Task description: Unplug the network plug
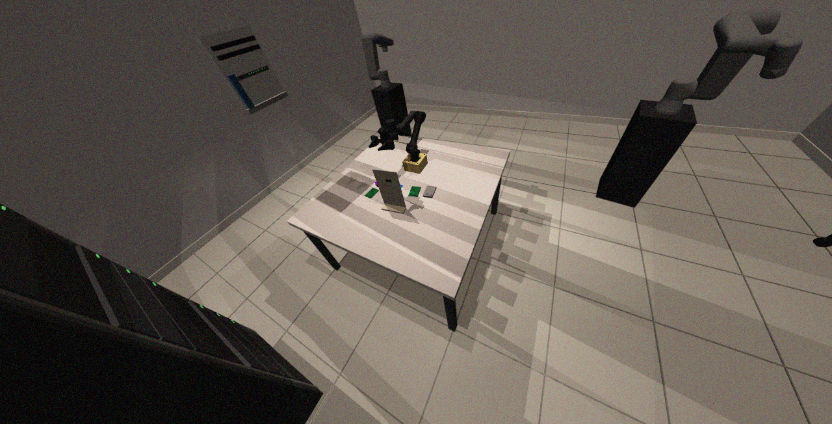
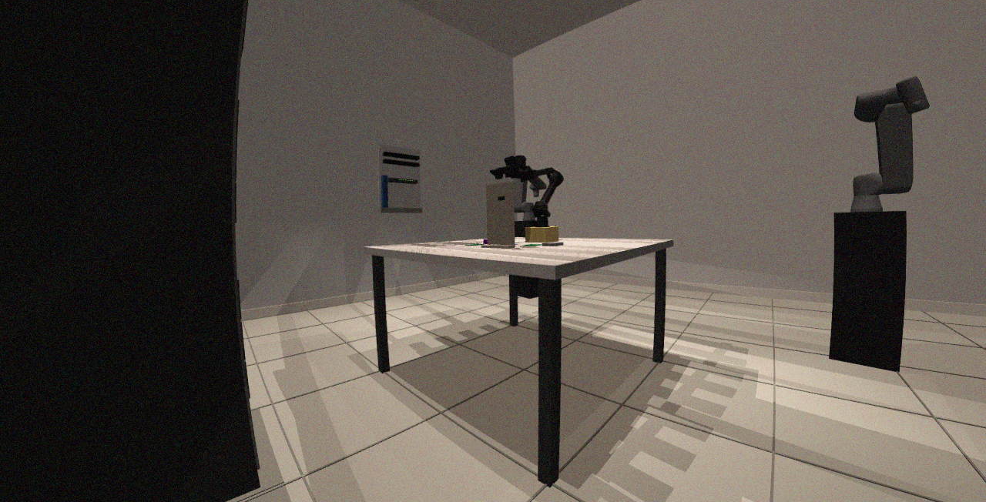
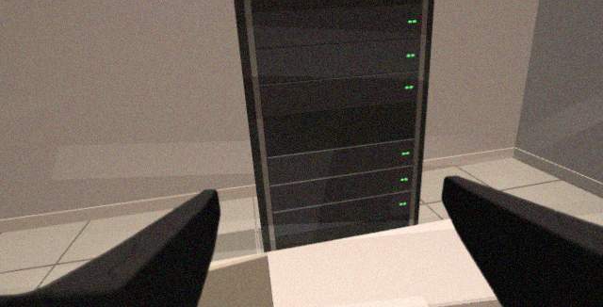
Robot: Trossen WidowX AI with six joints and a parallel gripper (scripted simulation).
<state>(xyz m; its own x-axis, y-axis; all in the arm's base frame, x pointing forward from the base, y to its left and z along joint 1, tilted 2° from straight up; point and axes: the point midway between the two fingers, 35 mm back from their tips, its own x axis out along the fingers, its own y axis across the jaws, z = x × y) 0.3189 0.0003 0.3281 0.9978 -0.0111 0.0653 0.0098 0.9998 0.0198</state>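
My gripper tip is now 5 cm short of the network plug, 11 cm to the right of it and 17 cm above it. The rest, counted from my gripper tip: grey piece 17 cm behind, 26 cm to the left, 40 cm below; then upright panel 7 cm ahead, 13 cm to the left, 26 cm below; then blue marked square 7 cm behind, 2 cm to the right, 41 cm below.
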